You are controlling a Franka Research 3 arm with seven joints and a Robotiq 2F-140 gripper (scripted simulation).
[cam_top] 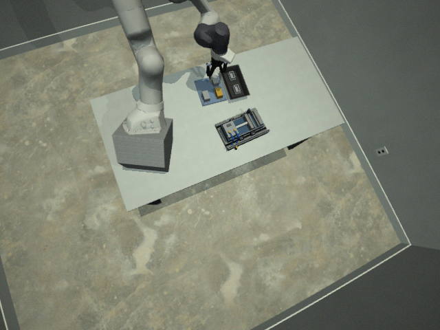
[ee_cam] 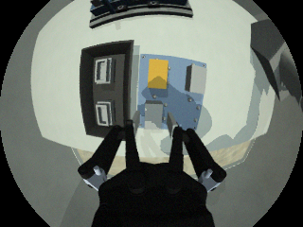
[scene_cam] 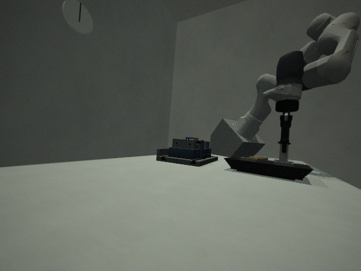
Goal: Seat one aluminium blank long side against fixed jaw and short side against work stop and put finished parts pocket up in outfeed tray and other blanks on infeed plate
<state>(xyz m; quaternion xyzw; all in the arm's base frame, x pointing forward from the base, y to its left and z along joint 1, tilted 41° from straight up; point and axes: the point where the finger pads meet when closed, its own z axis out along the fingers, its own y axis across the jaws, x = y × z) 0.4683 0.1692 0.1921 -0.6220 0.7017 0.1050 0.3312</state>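
Right now the brass blank is 90 mm to the right of my hand and 50 mm below it.
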